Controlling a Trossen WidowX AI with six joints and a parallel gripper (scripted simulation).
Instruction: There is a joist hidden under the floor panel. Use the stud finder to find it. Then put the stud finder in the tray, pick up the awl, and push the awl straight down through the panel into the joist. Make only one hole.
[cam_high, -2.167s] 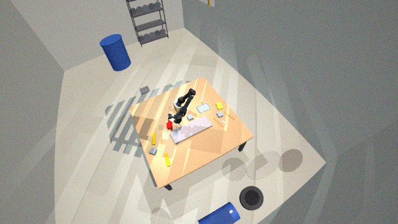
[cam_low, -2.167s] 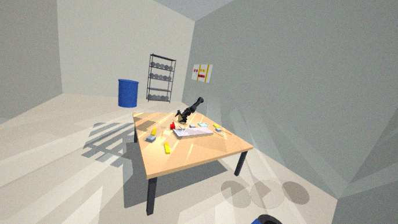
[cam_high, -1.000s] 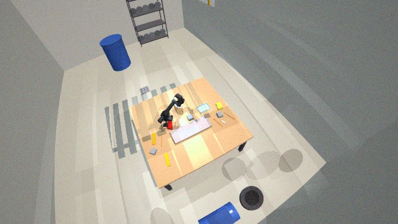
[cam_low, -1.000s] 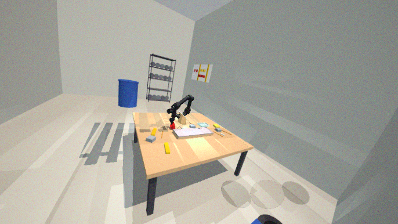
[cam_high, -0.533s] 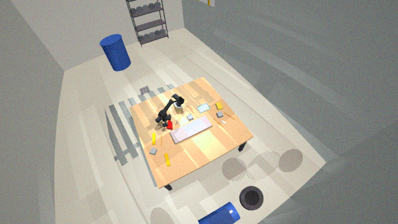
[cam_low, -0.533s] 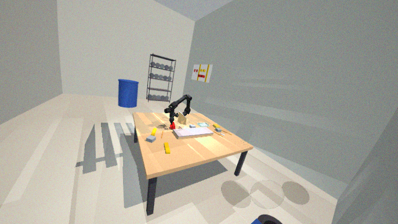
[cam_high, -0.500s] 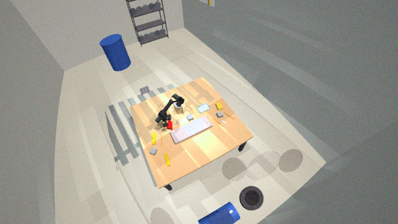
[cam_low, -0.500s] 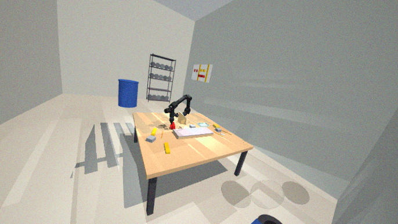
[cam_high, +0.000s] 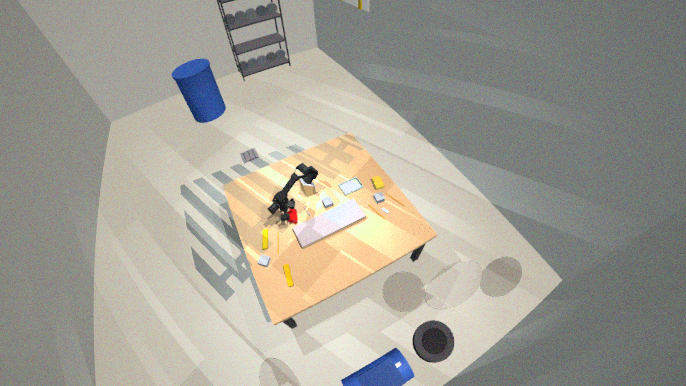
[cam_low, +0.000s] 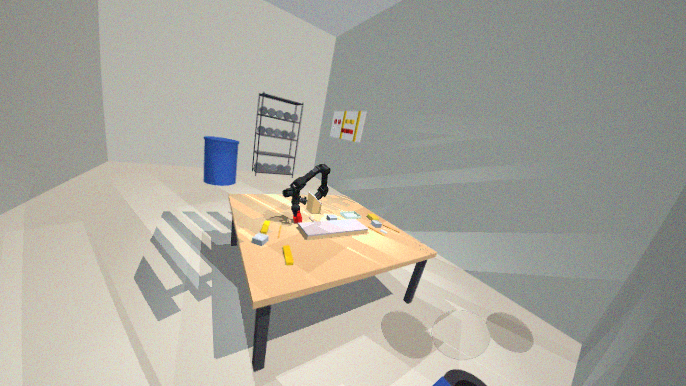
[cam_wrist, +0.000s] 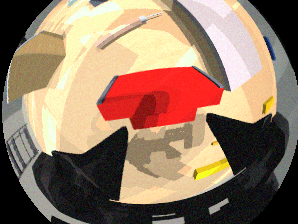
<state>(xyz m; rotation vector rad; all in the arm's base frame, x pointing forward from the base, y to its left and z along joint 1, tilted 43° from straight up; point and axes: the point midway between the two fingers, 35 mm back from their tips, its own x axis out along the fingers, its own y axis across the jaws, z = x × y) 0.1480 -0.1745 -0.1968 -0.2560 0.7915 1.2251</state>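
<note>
Now: the red stud finder 3 cm below my gripper tip, 2 cm to the left of it and 1 cm behind it. Also, from my gripper tip: yellow block: 76 cm to the left, 13 cm ahead, 4 cm below; then awl: 15 cm to the left, 5 cm below, 5 cm ahead; then light blue tray: 56 cm to the left, 4 cm below, 2 cm ahead.
</note>
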